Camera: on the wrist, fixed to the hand. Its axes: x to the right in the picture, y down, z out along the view.
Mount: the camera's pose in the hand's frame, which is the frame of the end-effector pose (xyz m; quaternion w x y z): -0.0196 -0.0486 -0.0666 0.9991 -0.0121 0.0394 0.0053
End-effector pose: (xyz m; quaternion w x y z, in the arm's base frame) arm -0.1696 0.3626 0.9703 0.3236 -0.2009 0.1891 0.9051
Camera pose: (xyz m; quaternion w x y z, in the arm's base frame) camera -0.1075 0.3561 0.9130 0.3086 -0.2393 0.1918 0.9004
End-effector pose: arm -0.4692 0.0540 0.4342 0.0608 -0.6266 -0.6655 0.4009
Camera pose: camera -0.4645 0.0724 0.5168 0.0773 -0.6461 -0.6641 0.3681
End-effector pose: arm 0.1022 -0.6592 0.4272 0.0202 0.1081 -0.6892 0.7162
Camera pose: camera 0.1215 -0.5884 0.4696 0.0448 0.0759 -0.6970 0.7116
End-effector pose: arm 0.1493 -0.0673 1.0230 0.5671 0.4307 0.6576 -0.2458
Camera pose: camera 0.0724 -0.0436 1.0495 0.5472 0.4366 0.6801 -0.2177
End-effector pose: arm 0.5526 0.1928 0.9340 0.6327 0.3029 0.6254 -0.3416
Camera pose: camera 0.4746 0.2195 0.9534 0.6130 0.3118 0.6524 -0.3185
